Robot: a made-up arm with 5 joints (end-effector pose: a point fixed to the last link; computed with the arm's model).
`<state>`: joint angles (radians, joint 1 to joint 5).
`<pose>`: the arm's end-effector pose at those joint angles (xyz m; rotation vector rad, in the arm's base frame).
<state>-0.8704 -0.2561 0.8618 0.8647 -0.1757</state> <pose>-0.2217 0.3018 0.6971 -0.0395 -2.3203 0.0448</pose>
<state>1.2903 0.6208 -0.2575 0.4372 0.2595</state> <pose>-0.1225 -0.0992 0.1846 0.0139 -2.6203 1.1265</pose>
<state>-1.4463 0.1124 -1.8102 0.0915 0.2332</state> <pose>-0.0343 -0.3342 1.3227 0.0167 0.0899 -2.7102</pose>
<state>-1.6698 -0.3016 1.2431 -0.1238 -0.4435</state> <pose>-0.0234 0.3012 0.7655 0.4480 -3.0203 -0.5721</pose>
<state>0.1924 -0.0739 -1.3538 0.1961 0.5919</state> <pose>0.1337 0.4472 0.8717 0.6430 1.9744 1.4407</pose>
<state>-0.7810 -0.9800 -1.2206 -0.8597 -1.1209</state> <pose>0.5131 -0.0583 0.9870 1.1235 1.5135 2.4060</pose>
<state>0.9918 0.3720 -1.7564 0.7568 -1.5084</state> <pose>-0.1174 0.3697 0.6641 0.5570 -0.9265 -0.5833</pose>
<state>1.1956 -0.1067 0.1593 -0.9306 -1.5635</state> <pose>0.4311 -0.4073 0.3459 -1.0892 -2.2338 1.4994</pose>
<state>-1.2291 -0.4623 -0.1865 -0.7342 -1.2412</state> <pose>0.2669 0.3906 1.1011 0.1054 -2.0628 -1.7224</pose>
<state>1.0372 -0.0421 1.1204 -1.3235 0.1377</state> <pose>0.4314 -0.3530 0.4401 -1.4412 1.1629 -1.7247</pose>
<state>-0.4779 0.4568 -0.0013 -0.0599 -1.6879</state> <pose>-0.1885 0.5073 0.6401 0.7636 -1.8138 0.0258</pose>
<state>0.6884 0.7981 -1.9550 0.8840 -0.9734</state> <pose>-0.1917 0.2514 0.9243 0.8952 -0.6865 -0.8236</pose>
